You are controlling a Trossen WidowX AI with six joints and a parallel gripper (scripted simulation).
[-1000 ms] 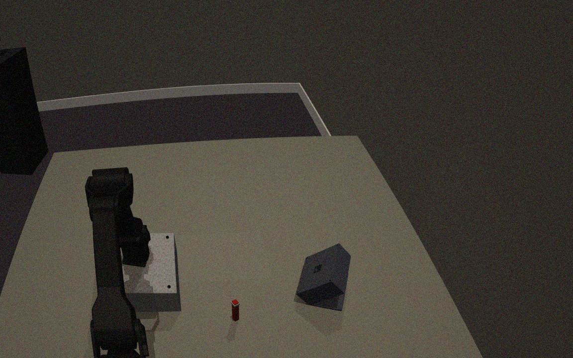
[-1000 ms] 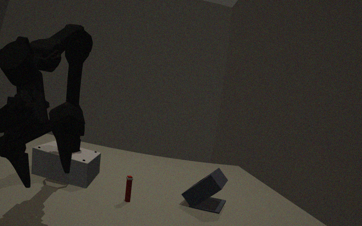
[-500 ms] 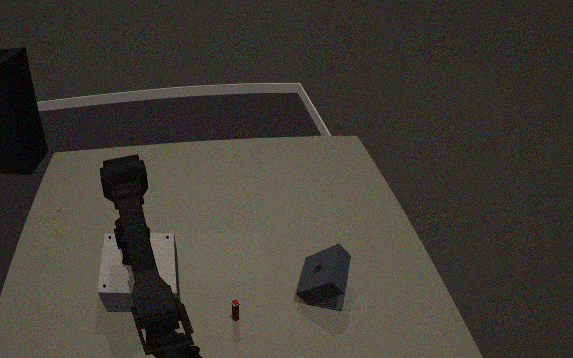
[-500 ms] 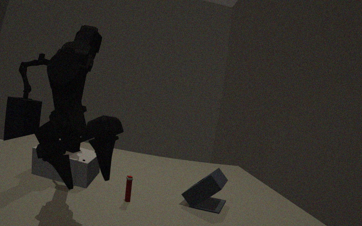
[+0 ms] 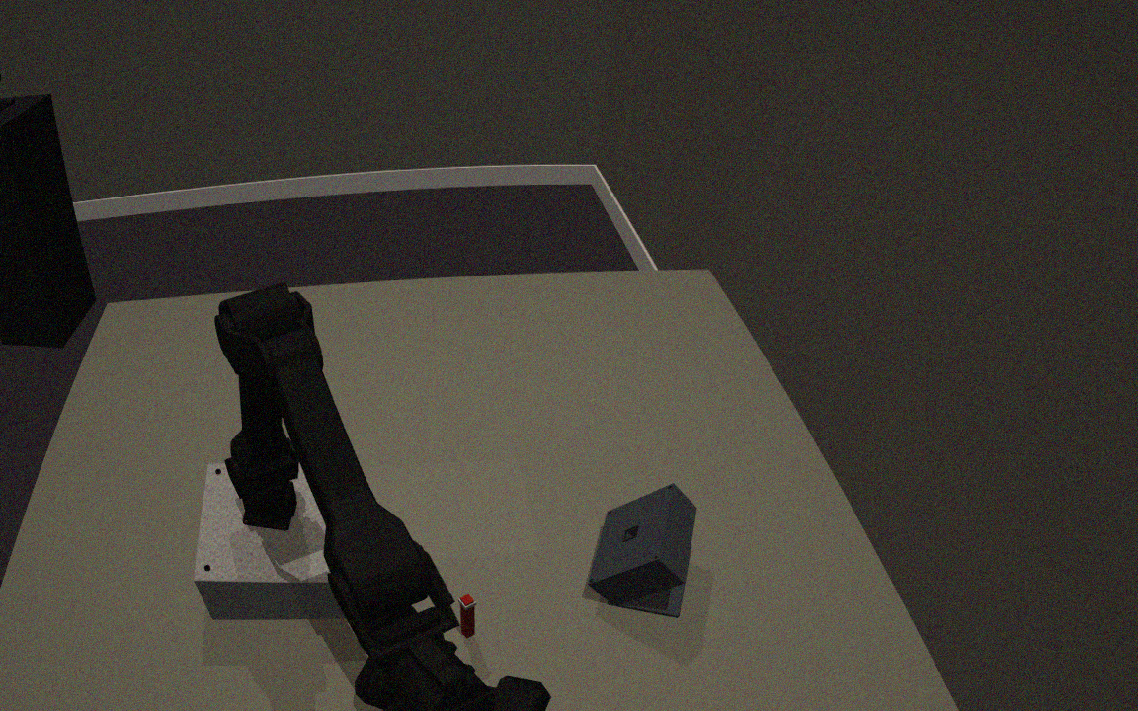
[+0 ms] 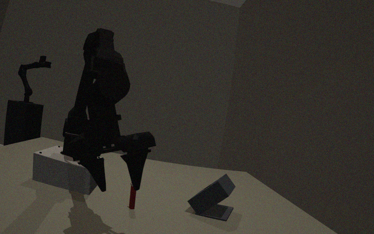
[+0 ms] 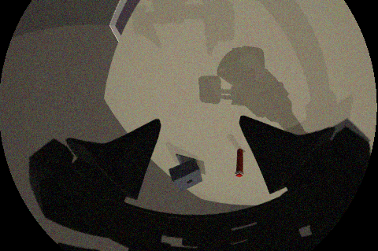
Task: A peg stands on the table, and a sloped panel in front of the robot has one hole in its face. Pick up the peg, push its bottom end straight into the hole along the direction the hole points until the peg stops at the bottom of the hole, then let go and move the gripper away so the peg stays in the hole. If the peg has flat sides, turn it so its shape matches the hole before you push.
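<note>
Right now my gripper tip is 2 cm past the red square peg, 19 cm to the right of it and 6 cm above it. The rest, counted from my gripper tip: blue-grey sloped panel 20 cm ahead, 30 cm to the left, 6 cm below.
</note>
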